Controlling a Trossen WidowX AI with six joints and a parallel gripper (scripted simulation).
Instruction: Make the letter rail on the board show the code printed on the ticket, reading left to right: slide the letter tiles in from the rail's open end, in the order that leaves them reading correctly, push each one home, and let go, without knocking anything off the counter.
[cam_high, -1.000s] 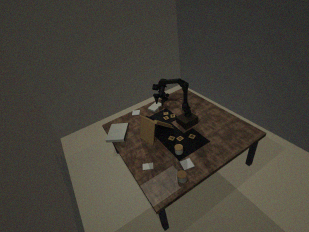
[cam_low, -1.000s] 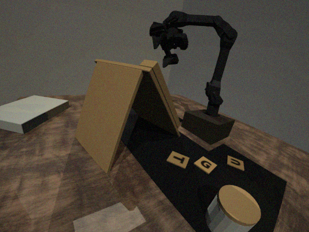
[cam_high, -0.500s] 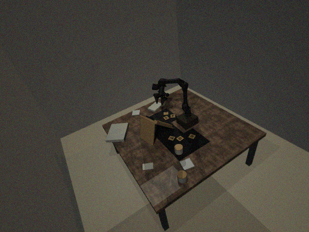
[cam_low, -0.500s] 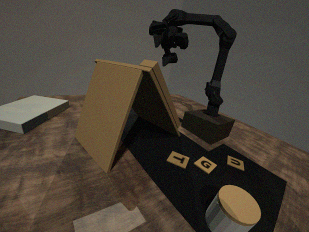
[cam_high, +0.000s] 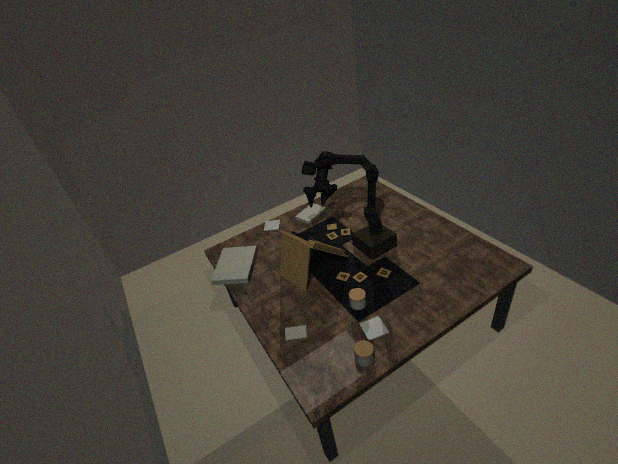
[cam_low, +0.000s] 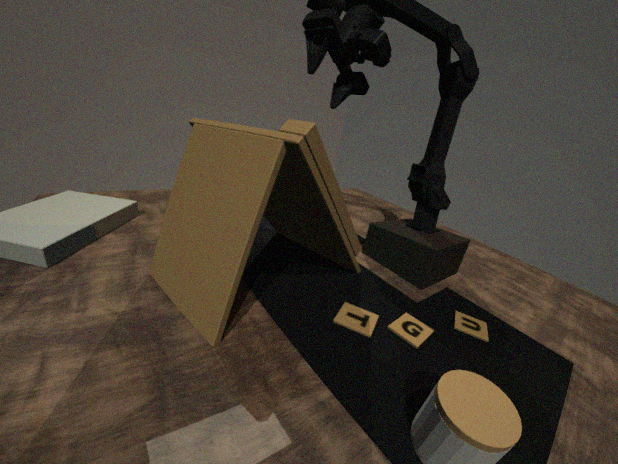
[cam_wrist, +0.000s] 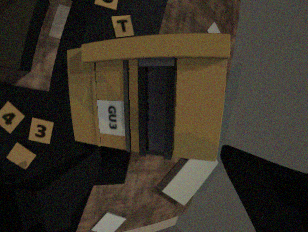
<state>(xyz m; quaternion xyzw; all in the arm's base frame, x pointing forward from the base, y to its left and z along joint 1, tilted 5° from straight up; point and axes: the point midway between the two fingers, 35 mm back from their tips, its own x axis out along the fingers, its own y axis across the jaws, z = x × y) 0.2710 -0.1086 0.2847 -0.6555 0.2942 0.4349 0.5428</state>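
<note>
Right now the tan tile marked g is 30 mm behind my gripper tip, 280 mm to the left of it and 330 mm below it. Also, from my gripper tip: white ticket: 30 mm ahead, 30 mm to the right, 240 mm below; tile marked t: 30 mm ahead, 220 mm to the left, 330 mm below; black mat: 80 mm behind, 120 mm to the left, 330 mm below.
</note>
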